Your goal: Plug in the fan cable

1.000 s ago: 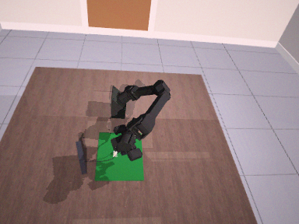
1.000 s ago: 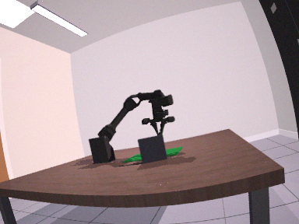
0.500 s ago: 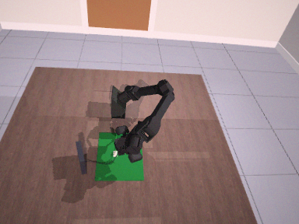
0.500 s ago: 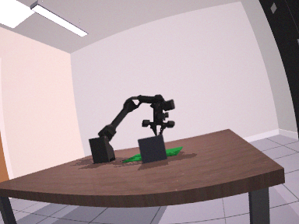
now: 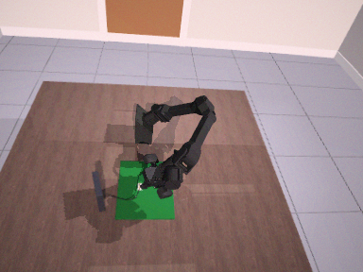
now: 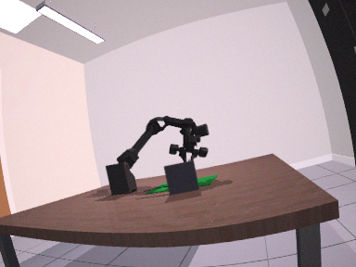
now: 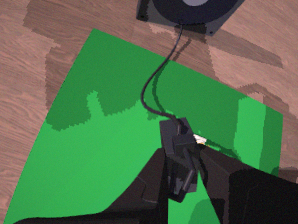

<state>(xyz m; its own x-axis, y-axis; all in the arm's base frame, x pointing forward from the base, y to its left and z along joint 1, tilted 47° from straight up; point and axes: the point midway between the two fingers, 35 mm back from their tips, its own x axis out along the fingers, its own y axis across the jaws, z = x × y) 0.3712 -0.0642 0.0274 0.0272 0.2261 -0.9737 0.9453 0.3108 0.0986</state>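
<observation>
Right now the green board is 4 cm behind my gripper tip, 1 cm to the left of it and 10 cm below it. Round my gripper tip: dark fan plug: 1 cm below; then white four-pin fan header: 5 cm behind, 2 cm to the right, 9 cm below; then dark fan: 1 cm behind, 18 cm to the right, 3 cm below.
</observation>
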